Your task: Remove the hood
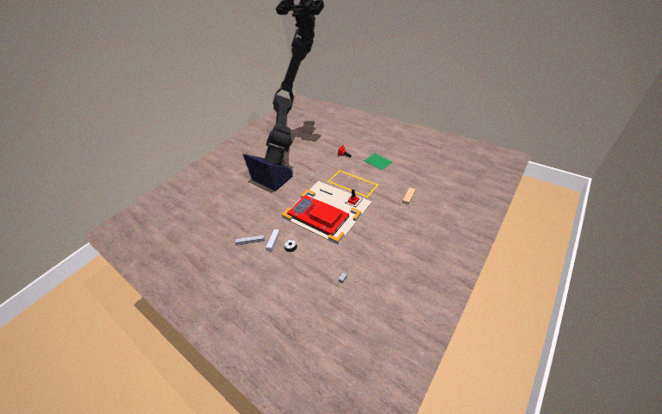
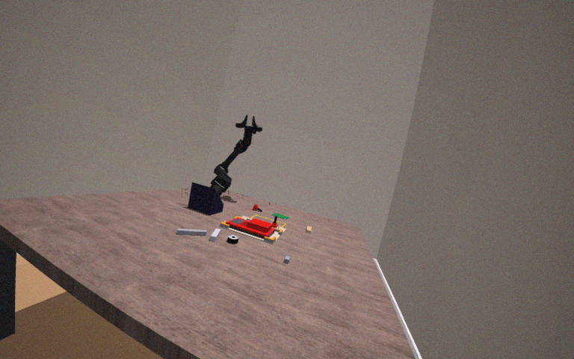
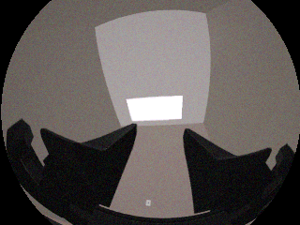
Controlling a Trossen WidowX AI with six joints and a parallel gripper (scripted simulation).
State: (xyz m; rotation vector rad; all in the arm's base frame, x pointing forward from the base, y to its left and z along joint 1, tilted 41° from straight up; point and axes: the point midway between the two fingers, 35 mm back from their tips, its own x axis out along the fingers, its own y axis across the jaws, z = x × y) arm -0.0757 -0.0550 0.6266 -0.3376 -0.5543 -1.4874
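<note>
The hood is 58 cm below my gripper tip, 47 cm to the right of it and 38 cm ahead of it. From my gripper tip the other things lie so: green patch (62 cm below, 39 cm ahead, 7 cm to the right); then tan block (62 cm below, 59 cm ahead, 22 cm to the right); then black ring (62 cm to the right, 62 cm below, 34 cm ahead).
</note>
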